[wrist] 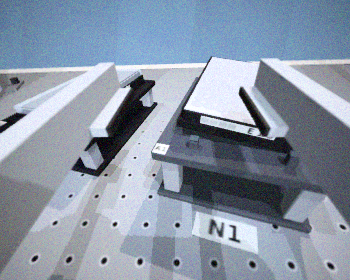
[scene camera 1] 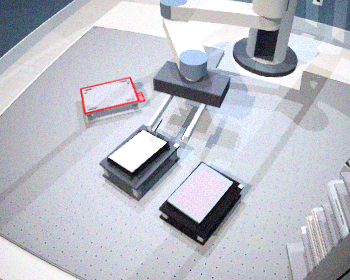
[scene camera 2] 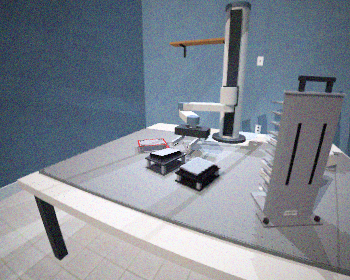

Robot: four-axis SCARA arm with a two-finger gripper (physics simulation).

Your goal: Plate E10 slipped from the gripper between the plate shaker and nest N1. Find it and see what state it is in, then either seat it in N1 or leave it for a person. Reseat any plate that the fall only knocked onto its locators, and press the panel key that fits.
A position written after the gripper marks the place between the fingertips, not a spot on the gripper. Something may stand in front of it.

The gripper (scene camera 1: 167, 133) holds nothing. Also in view: an N1 label (wrist: 235, 234) and a station surface (scene camera 1: 135, 183).
The station surface also shows in the wrist view (wrist: 216, 154).
